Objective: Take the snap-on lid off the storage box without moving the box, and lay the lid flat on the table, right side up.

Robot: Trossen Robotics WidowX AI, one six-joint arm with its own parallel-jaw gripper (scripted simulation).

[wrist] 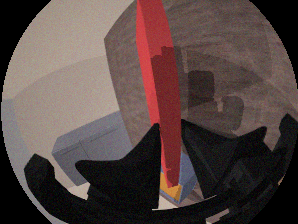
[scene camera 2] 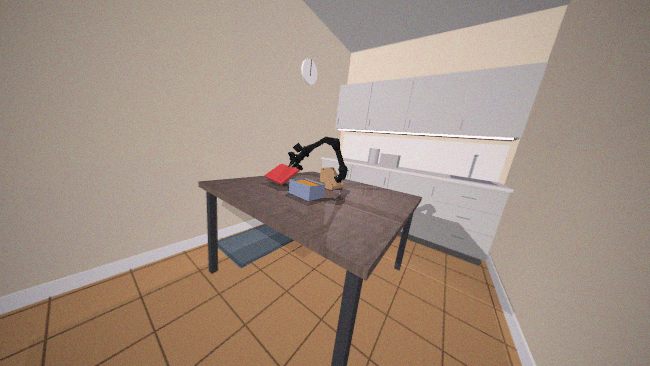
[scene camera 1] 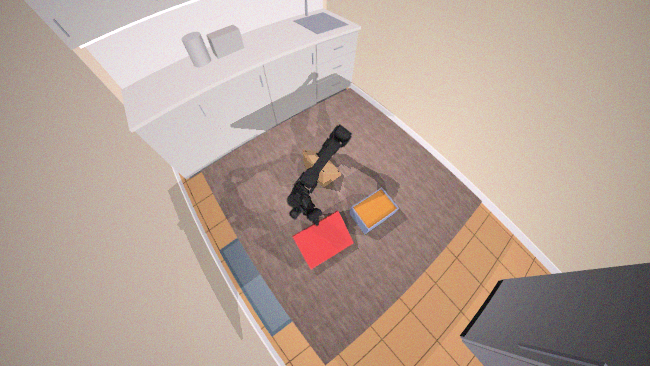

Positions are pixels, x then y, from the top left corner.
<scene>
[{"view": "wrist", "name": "my gripper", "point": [169, 125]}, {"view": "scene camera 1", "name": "red lid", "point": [317, 244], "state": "held by my gripper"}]
</scene>
